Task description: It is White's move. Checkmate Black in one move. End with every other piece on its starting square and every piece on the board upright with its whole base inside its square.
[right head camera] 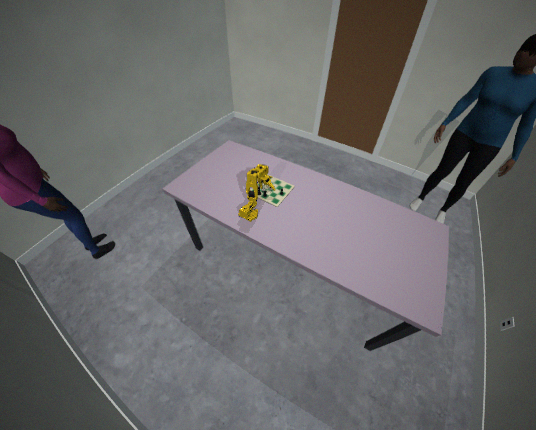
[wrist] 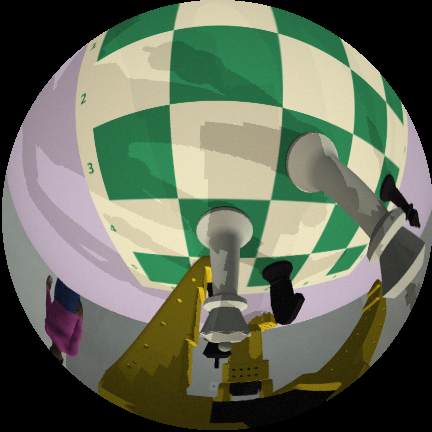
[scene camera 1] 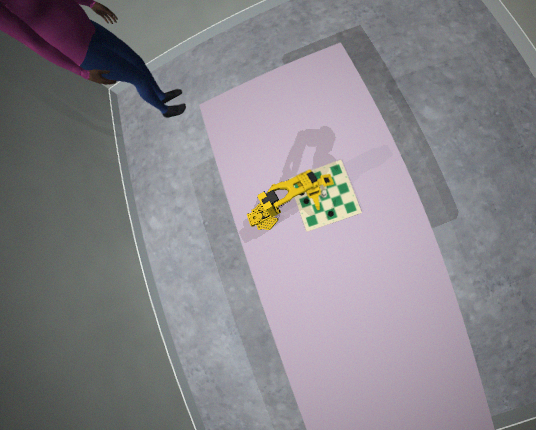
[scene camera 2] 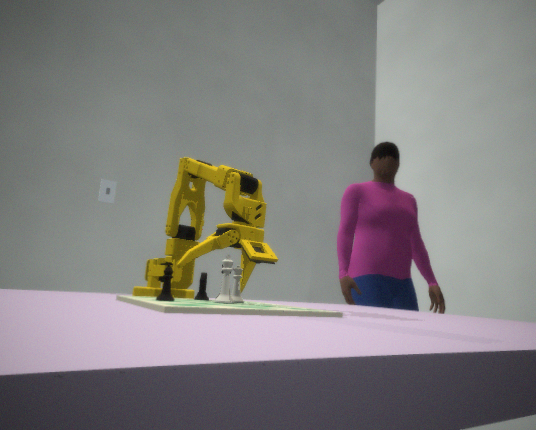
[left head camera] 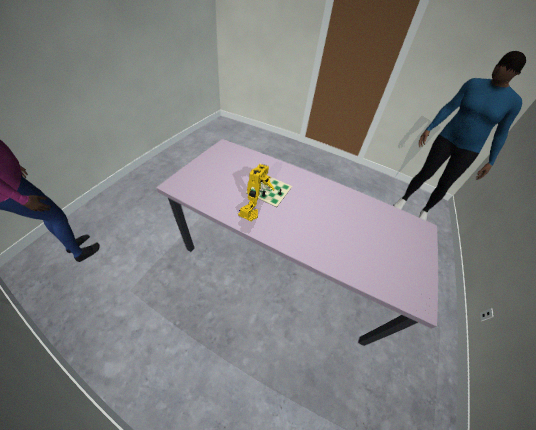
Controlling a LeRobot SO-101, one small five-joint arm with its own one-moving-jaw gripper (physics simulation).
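Pixels of known places: hand, its tool point: (right head camera: 262, 188) (wrist: 211, 265) (scene camera 2: 237, 291) (left head camera: 260, 188); arm's base, origin of its link: (right head camera: 250, 211) (wrist: 244, 318) (scene camera 1: 269, 214) (left head camera: 250, 211).
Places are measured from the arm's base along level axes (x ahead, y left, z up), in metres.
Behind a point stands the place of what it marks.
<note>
My gripper (scene camera 2: 211, 277) (wrist: 291, 272) is open and empty over the chessboard (scene camera 1: 357, 212) @(x 0.317, y -0.108, z 0.006 m) (wrist: 107, 100). A white piece with a ball-tipped crown (wrist: 225, 280) @(x 0.194, y 0.035, z 0.036 m) (scene camera 2: 237, 285) @(x 0.195, y 0.033, z 0.030 m) stands upright on a green square in row 4, between the jaws' lines but nearer the left jaw in the wrist view. A taller white piece (wrist: 345, 185) (scene camera 2: 226, 285) @(x 0.230, y -0.002, z 0.029 m) stands on a green row 3 square. A slant-topped black piece (wrist: 285, 295) @(x 0.158, y 0.000, z 0.029 m) (scene camera 2: 202, 290) @(x 0.158, y -0.003, z 0.020 m) (scene camera 1: 306, 201) @(x 0.153, y -0.006, z 0.032 m) stands near the arm side. A tall black piece (wrist: 398, 197) (scene camera 2: 166, 285) @(x 0.226, y -0.080, z 0.024 m) (scene camera 1: 330, 213) @(x 0.218, y -0.079, z 0.043 m) stands further across. Another black piece (wrist: 216, 349) @(x 0.153, y 0.038, z 0.057 m) is mostly hidden behind the ball-tipped white one.
The board lies on a pink table (left head camera: 340, 225) @(x 0.189, y -0.490, z 0.000 m) (right head camera: 345, 225) @(x 0.201, y -0.505, z 0.000 m) (scene camera 1: 320, 300) @(x 0.077, y -0.376, z 0.000 m). The yellow arm's base (left head camera: 248, 212) @(x -0.057, y -0.020, z 0.062 m) (scene camera 1: 262, 219) @(x -0.022, y -0.015, z 0.058 m) stands by the table's edge beside the board. A person in pink (scene camera 2: 382, 230) and a person in blue (left head camera: 480, 115) stand away from the table.
</note>
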